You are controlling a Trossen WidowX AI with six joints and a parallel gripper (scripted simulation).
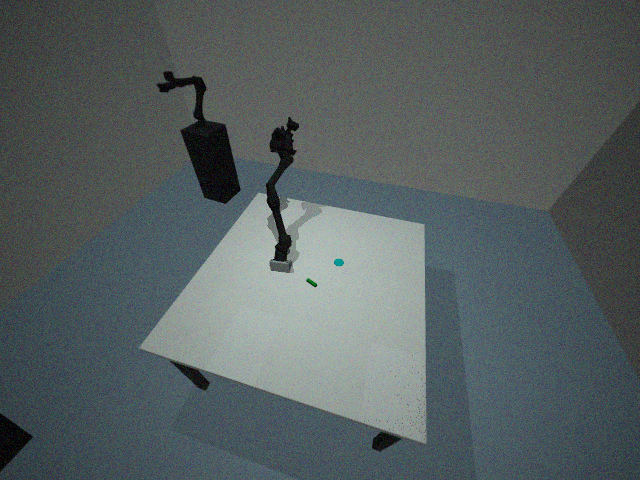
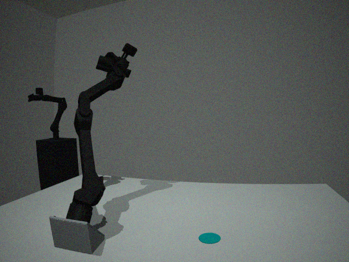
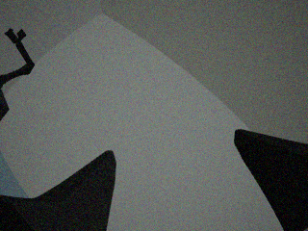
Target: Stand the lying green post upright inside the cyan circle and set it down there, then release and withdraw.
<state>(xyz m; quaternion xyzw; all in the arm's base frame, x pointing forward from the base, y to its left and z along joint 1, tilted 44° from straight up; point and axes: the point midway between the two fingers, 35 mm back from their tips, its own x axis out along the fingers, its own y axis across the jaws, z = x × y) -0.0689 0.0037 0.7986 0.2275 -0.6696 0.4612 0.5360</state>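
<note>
My gripper tip is 62 cm to the left of the green post, 61 cm above it and 43 cm short of it. Also, from my gripper tip: cyan circle 62 cm below, 53 cm ahead, 41 cm to the right.
</note>
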